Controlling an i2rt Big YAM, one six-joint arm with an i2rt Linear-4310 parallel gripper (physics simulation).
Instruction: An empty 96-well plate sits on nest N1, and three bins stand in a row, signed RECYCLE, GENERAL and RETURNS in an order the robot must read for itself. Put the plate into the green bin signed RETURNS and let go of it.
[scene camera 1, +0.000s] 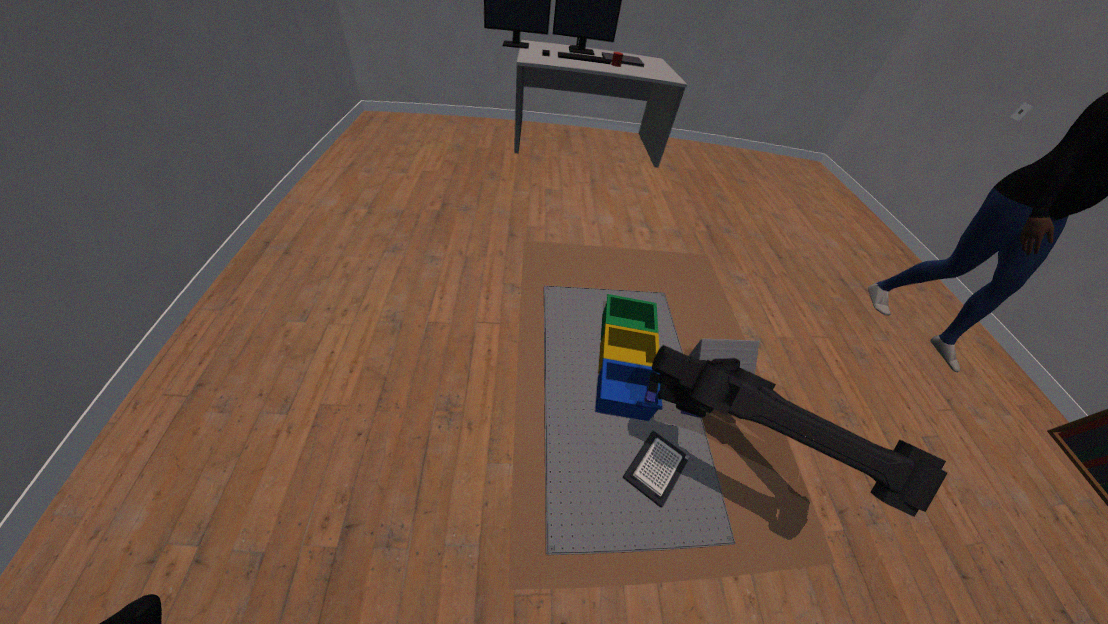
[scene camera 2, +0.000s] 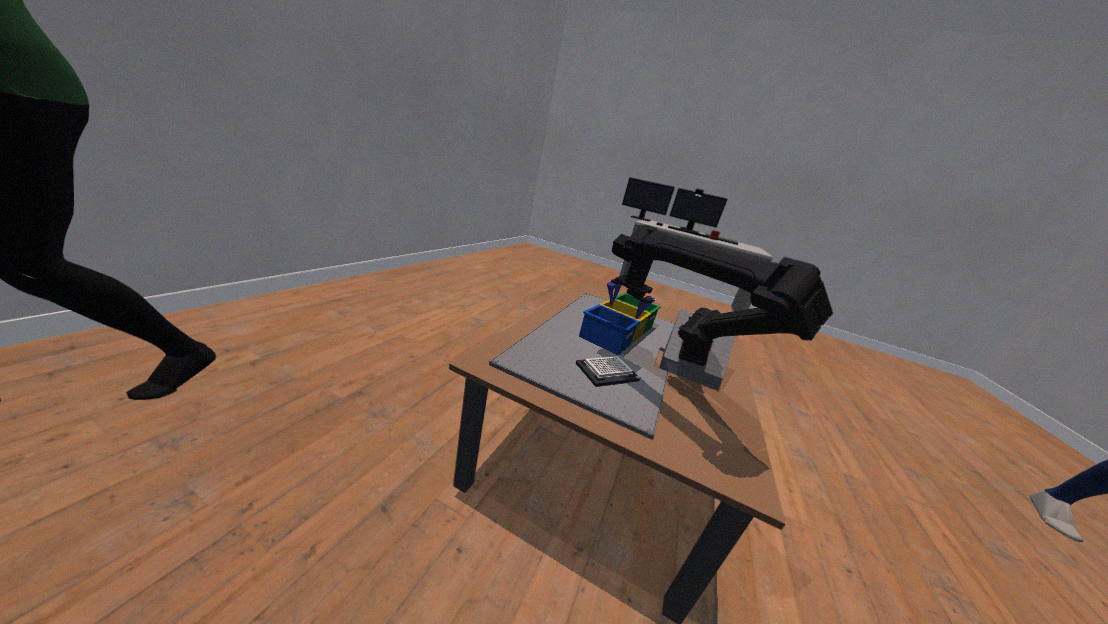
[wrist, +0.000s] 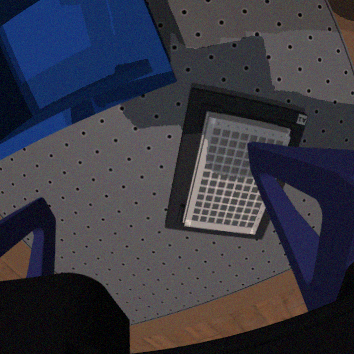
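Labels:
My gripper: in scene camera 1 (663, 405), scene camera 2 and the wrist view. My gripper, same spot: (wrist: 314, 260) and (scene camera 2: 643, 308). White 96-well plate: in scene camera 1, scene camera 2 (609, 367) and the wrist view. White 96-well plate, same spot: (wrist: 222, 195) and (scene camera 1: 652, 468).

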